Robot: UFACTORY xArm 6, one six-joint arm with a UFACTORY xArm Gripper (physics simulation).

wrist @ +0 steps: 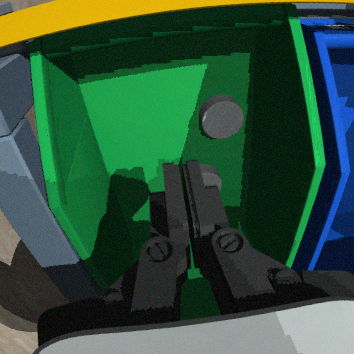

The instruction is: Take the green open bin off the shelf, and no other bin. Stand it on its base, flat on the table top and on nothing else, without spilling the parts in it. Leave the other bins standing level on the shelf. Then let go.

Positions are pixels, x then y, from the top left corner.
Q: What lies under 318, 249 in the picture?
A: A blue bin.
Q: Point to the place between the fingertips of my gripper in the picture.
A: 180, 184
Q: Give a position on a grey round part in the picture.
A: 220, 115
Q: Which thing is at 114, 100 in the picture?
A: A green bin.
